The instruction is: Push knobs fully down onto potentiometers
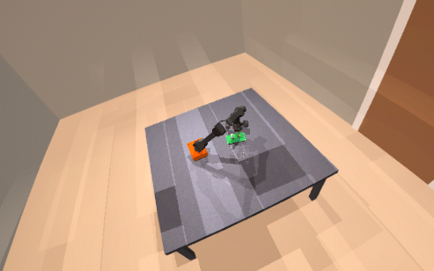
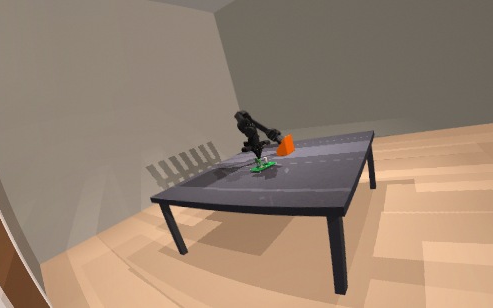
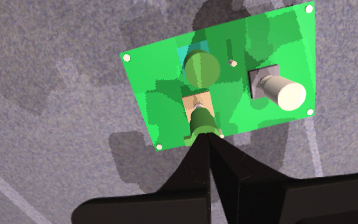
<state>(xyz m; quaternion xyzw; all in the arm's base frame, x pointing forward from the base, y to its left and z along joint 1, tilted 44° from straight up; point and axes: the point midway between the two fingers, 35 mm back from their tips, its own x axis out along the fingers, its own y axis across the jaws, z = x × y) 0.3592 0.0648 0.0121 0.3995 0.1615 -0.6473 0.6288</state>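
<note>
Right now my gripper tip is 1 cm above the green knob. From my gripper tip the other things lie so: beige knob (6 cm behind, 3 cm below).
</note>
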